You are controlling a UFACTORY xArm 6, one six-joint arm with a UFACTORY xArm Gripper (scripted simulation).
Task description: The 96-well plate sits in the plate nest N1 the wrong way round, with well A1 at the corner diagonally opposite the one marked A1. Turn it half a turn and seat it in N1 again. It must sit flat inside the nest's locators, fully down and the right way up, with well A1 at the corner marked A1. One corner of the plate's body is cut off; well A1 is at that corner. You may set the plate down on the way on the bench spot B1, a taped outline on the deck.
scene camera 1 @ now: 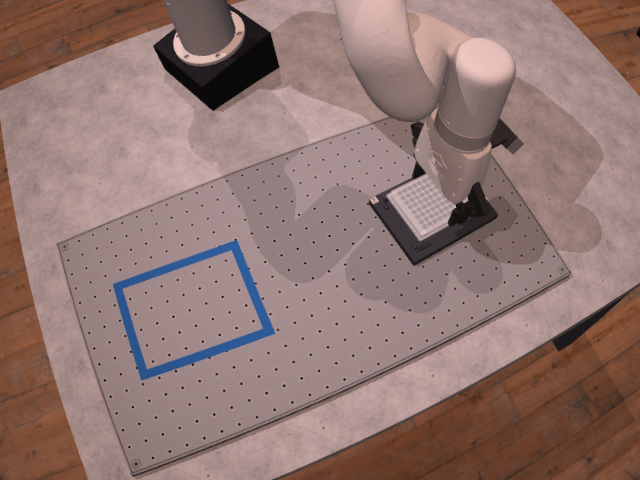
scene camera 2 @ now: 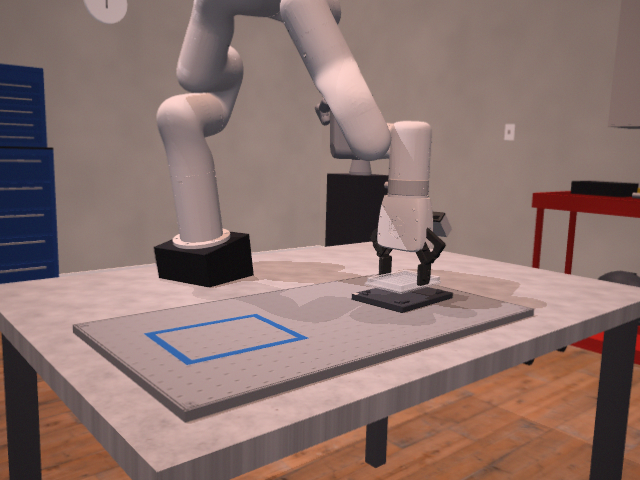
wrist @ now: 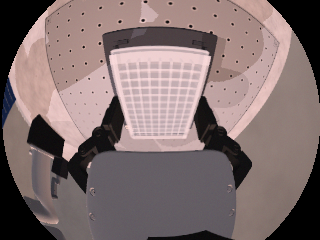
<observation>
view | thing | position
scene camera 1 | my gripper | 438, 197
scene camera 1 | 96-well plate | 420, 199
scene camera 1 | plate nest N1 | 391, 219
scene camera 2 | my gripper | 403, 280
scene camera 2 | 96-well plate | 404, 281
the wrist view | my gripper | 159, 104
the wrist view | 96-well plate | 159, 122
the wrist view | plate nest N1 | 140, 36
</observation>
